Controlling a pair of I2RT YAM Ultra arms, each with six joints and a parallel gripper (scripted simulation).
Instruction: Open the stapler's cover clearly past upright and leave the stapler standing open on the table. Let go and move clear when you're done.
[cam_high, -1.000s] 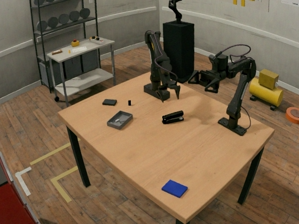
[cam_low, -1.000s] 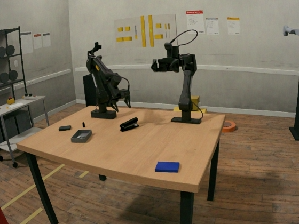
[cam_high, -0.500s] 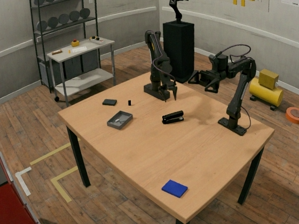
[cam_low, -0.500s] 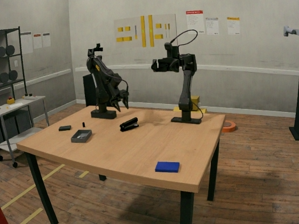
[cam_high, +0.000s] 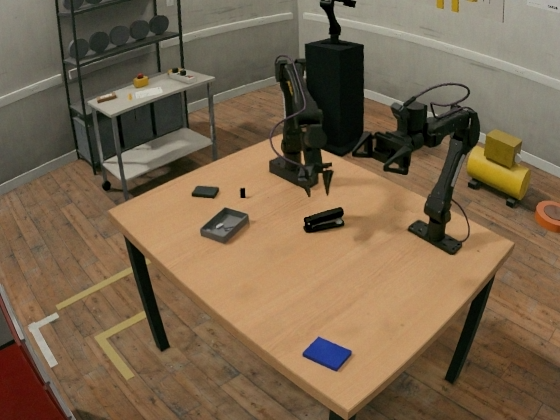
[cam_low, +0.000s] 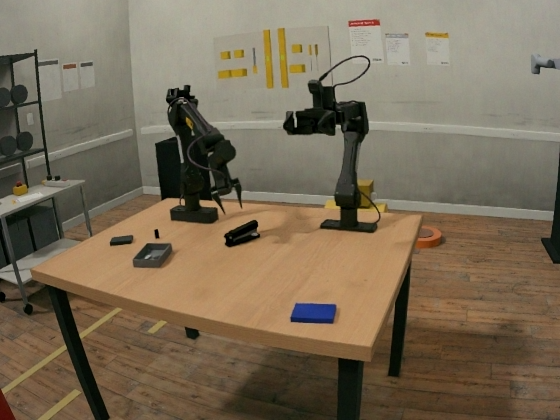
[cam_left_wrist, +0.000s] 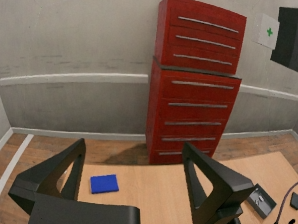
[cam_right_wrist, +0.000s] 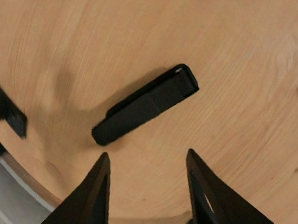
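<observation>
Now: the stapler cover 30 mm to the left of my right hand and 70 mm below it. The rest, counted from my right hand: grey tray (210 mm ahead, 210 mm to the right, 100 mm below); then stapler (30 mm to the left, 80 mm below); then black piece (40 mm ahead, 310 mm to the right, 100 mm below).
</observation>
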